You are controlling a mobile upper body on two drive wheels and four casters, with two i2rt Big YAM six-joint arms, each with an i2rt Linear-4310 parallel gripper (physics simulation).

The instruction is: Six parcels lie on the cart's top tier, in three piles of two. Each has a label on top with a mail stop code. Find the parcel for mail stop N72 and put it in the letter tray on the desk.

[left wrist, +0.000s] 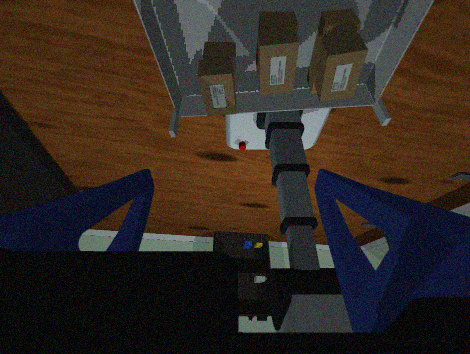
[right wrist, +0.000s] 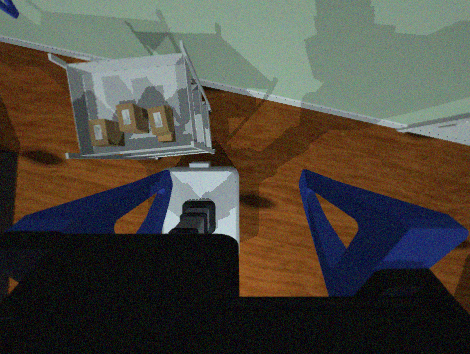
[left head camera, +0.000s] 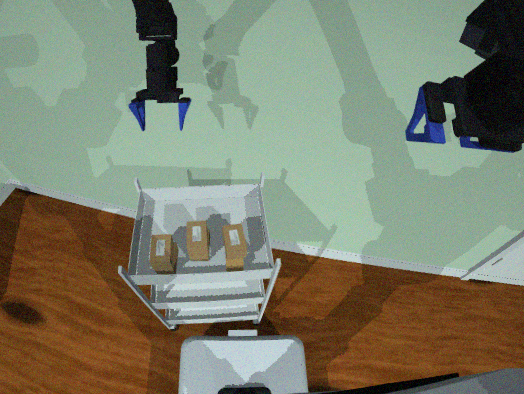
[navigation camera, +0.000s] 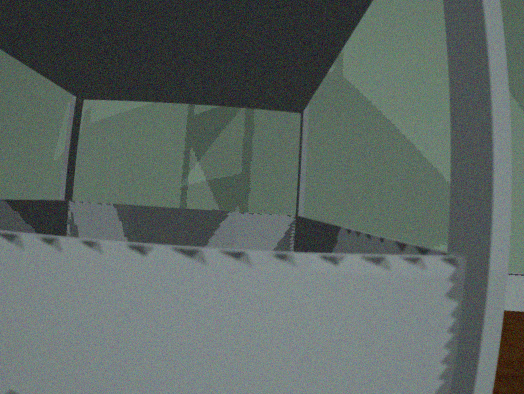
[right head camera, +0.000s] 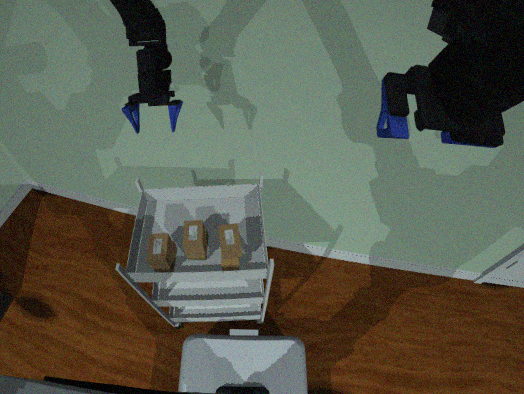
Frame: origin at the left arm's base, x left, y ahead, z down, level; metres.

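Seen in the pictures: left gripper, between the fingertips: [left wrist: 234, 178] [left head camera: 162, 130] [right head camera: 155, 132]; right gripper, between the fingertips: [right wrist: 235, 176] [left head camera: 435, 139] [right head camera: 411, 135].
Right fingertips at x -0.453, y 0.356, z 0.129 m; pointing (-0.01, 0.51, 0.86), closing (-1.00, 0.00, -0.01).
A point is followed by its place in that frame.
The cart [left head camera: 200, 276] {z 0.697, x -0.089, y 0.407 m} [right head camera: 200, 274] {z 0.693, x -0.104, y 0.408 m} [left wrist: 250, 103] {z 0.708, x -0.040, y 0.405 m} [navigation camera: 501, 200] {z 1.185, x -0.309, y 0.415 m} carries three piles of brown parcels on its top tier: a left pile [left head camera: 160, 257] {z 0.647, x 0.023, y 0.439 m} [right head camera: 159, 256] {z 0.647, x 0.015, y 0.437 m} [left wrist: 218, 82] {z 0.647, x 0.026, y 0.500 m} [right wrist: 100, 137] {z 0.647, x 0.021, y 0.452 m}, a middle pile [left head camera: 198, 249] {z 0.663, x -0.082, y 0.478 m} [right head camera: 194, 247] {z 0.657, x -0.084, y 0.478 m} [left wrist: 277, 50] {z 0.647, x -0.069, y 0.557 m} [right wrist: 131, 122] {z 0.647, x -0.093, y 0.504 m} and a right pile [left head camera: 235, 251] {z 0.649, x -0.190, y 0.466 m} [right head camera: 230, 251] {z 0.652, x -0.192, y 0.467 m} [left wrist: 336, 60] {z 0.645, x -0.166, y 0.543 m} [right wrist: 160, 127] {z 0.645, x -0.194, y 0.485 m}. Each top parcel has a white label; the codes are too small to read. My left gripper [left head camera: 162, 129] {z 0.361, x 0.000, y 0.639 m} [right head camera: 155, 131] {z 0.361, x 0.000, y 0.639 m} [left wrist: 234, 178] {z 0.361, x 0.000, y 0.639 m} is open and empty, beyond the cart's back edge in the head views. My right gripper [left head camera: 452, 141] {z 0.129, x -0.453, y 0.356 m} [right head camera: 427, 137] {z 0.129, x -0.453, y 0.356 m} [right wrist: 235, 176] {z 0.129, x -0.453, y 0.356 m} is open and empty, far to the right. No letter tray shows.
My white base [left head camera: 215, 367] {z 1.150, x -0.111, y 0.186 m} [right head camera: 215, 367] {z 1.150, x -0.112, y 0.179 m} [left wrist: 245, 130] {z 1.150, x -0.068, y -0.139 m} [right wrist: 227, 200] {z 1.150, x -0.410, y 0.107 m} stands close to the cart's near side. A pale green wall [left head camera: 310, 165] {z 0.708, x -0.489, y 0.886 m} [right head camera: 310, 165] {z 0.712, x -0.482, y 0.888 m} rises behind the cart. A pale panel [left head camera: 502, 260] {z 1.116, x -1.832, y 0.576 m} shows at the right edge.
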